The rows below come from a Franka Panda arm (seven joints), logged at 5 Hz.
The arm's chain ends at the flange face. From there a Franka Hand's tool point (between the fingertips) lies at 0.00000 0.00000 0.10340 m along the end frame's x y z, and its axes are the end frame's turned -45 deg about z.
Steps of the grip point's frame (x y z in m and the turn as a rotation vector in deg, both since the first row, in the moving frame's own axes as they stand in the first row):
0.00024 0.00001 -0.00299 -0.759 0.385 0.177
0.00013 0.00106 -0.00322 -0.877 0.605 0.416
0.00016 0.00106 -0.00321 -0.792 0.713 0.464
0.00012 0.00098 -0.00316 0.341 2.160 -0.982
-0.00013 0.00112 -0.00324 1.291 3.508 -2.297
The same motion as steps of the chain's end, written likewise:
-0.00128 -0.00064 -0.00298 -0.264 0.809 0.177
-0.00105 0.00030 -0.00320 -0.192 1.048 0.416
-0.00106 0.00053 -0.00319 -0.056 1.064 0.464
-0.00152 0.00382 -0.00308 1.768 1.286 -0.982
-0.00200 0.00706 -0.00302 3.393 1.568 -2.297

